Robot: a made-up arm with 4 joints. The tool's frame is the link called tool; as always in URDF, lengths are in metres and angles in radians. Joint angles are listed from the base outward. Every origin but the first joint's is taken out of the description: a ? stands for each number. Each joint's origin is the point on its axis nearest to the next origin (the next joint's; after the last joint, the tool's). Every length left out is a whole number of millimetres.
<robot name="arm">
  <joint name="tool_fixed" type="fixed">
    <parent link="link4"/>
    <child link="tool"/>
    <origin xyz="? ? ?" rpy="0 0 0"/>
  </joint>
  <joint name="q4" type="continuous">
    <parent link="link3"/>
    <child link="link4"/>
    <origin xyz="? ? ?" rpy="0 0 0"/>
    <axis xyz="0 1 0"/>
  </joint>
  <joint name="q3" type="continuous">
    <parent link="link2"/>
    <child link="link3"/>
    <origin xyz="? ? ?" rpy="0 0 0"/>
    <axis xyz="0 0 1"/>
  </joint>
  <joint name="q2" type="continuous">
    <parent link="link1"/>
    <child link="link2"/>
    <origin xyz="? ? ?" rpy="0 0 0"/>
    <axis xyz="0 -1 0"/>
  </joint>
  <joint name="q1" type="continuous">
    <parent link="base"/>
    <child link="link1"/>
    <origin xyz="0 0 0.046" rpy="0 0 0"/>
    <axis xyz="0 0 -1"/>
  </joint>
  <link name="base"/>
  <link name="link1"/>
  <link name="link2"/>
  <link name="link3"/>
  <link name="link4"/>
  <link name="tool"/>
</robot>
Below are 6 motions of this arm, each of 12 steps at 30 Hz.
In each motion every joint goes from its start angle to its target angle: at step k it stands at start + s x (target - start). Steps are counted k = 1, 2, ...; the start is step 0. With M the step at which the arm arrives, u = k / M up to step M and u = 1 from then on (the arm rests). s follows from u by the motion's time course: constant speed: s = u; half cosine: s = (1 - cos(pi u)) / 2; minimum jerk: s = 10 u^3 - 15 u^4 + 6 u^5.
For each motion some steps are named. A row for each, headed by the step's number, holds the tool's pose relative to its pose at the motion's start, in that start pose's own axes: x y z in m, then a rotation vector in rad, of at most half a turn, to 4 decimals.
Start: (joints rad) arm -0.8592 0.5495 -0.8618 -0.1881
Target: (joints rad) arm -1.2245 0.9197 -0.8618 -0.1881
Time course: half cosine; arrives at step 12
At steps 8, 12:
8: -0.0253 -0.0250 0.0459 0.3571 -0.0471 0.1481
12: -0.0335 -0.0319 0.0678 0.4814 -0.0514 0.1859

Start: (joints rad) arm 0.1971 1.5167 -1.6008 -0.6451
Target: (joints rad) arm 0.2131 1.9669 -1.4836 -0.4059
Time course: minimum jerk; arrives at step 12
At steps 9, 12:
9: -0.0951 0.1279 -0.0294 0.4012 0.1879 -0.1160
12: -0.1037 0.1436 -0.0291 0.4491 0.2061 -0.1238

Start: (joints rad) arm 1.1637 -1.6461 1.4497 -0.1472
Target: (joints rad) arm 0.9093 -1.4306 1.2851 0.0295
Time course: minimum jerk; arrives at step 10
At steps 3, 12:
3: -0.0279 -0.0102 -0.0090 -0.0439 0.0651 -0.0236
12: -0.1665 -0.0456 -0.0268 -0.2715 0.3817 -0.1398

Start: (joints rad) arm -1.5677 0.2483 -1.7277 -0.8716
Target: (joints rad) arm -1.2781 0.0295 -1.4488 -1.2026
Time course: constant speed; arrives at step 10
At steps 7, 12:
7: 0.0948 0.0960 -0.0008 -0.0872 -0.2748 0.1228
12: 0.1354 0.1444 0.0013 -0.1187 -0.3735 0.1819

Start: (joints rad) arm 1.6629 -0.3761 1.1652 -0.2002
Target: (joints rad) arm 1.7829 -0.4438 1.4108 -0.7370
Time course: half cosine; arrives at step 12
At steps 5, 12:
5: 0.0954 -0.0141 -0.0046 0.0429 -0.2058 0.0390
12: 0.2529 -0.0257 0.0273 0.1327 -0.5628 0.0866

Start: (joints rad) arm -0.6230 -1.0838 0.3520 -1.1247
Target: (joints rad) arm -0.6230 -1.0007 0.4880 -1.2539
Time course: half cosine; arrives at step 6
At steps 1, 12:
1: 0.0056 0.0018 -0.0019 0.0074 -0.0139 0.0057
12: 0.0832 0.0334 -0.0187 0.1137 -0.2049 0.0822

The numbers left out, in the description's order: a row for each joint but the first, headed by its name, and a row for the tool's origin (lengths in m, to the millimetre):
tool: -0.067 0 -0.378
q4: -0.086 -0.166 0
q3: -0.004 0 0.087
q2: 0.014 0.591 0

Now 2 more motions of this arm.
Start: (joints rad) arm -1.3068 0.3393 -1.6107 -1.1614
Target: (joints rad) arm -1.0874 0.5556 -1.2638 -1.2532
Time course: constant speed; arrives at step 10
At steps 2, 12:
2: -0.0015 0.0365 -0.0118 0.0430 -0.0336 -0.0289
12: 0.0172 0.1800 -0.0594 0.2091 -0.2142 -0.1355

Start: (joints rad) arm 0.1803 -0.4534 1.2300 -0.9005
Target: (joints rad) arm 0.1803 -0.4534 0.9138 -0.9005
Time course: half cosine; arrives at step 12
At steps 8, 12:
8: -0.0272 -0.0350 0.0343 -0.1858 0.0000 -0.1473
12: -0.0373 -0.0442 0.0470 -0.2478 0.0000 -0.1964

